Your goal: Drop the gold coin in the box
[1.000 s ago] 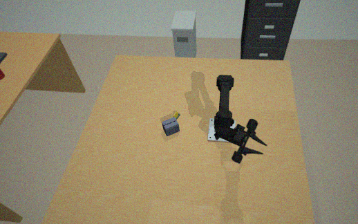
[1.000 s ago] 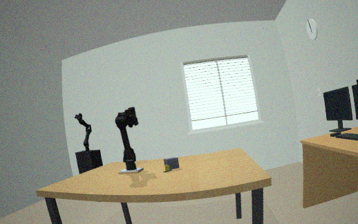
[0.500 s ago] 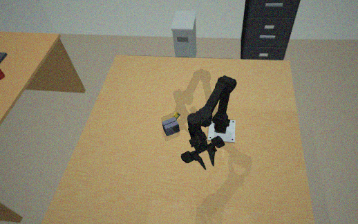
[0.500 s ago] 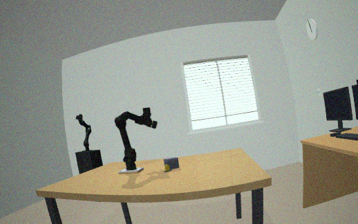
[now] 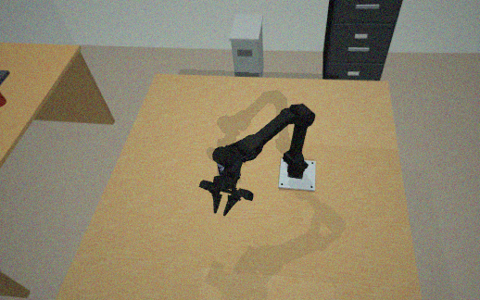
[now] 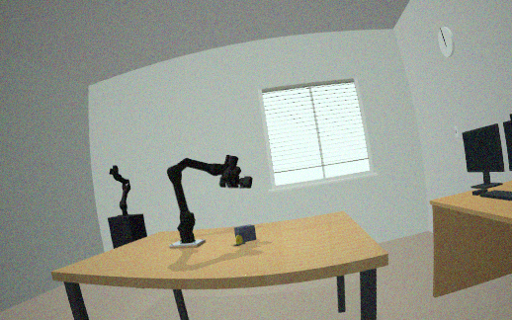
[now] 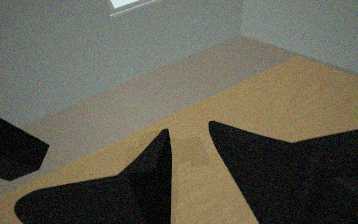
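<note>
The thin gold coin lies 7 cm ahead of my gripper tip, 44 cm to the right of it and 24 cm below it.
</note>
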